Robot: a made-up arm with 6 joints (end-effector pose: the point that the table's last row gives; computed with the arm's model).
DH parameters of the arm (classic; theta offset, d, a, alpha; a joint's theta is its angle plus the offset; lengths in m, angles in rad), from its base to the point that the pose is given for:
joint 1: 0 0.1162 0 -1.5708
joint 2: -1.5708 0 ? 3.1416
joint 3: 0 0 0 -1.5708
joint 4: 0 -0.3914 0 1.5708
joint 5: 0 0.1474 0 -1.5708
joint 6: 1.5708 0 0 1.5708
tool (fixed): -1.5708 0 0 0
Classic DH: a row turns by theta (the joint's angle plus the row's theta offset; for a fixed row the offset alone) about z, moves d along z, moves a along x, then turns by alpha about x.
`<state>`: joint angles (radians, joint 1 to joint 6).
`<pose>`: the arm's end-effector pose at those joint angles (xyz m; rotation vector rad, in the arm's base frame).
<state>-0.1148 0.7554 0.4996 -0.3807 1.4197 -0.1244</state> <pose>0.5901 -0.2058 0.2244 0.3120 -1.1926 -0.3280</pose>
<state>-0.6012 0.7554 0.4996 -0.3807 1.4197 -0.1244</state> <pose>0.4255 -0.4578 0.2244 0.0160 -1.2608 -0.7496</pose>
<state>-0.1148 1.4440 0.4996 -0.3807 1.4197 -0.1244</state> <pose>0.5204 -0.1978 -0.1878 0.2387 -0.5081 -0.4382</pose>
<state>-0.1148 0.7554 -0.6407 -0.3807 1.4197 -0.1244</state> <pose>0.2417 -0.1656 -0.0186 0.1824 -0.0574 -0.4884</pose>
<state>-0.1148 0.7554 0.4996 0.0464 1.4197 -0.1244</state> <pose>0.6044 -0.2179 0.2840 0.0105 -1.1613 0.0072</pose>
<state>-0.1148 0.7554 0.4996 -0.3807 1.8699 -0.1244</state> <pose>0.5901 -0.2058 0.2244 0.2093 -1.6370 -0.3598</pose>
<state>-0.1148 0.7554 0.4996 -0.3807 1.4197 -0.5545</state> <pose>0.5901 -0.2058 0.2244 0.6846 -1.2581 -0.0672</pose>
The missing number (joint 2, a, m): 0.3574
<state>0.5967 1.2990 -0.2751 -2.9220 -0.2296 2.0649</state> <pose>0.1763 0.2937 -0.1791 0.3422 1.4245 -0.0576</pose>
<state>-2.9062 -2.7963 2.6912 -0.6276 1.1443 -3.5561</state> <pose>-0.1164 0.0948 -0.5603 -0.3135 -2.5576 1.0973</pose>
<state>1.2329 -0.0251 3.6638 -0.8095 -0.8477 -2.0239</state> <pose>-0.0362 -0.4099 0.3609 -0.3084 0.5154 -2.4523</pose>
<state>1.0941 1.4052 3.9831 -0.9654 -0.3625 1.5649</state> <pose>0.1142 0.0383 0.4867 0.6403 -2.2539 -0.0875</pose>
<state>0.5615 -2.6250 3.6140 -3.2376 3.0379 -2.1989</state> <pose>0.1040 0.2387 -0.1977 0.7357 -2.4416 -1.4232</pose>
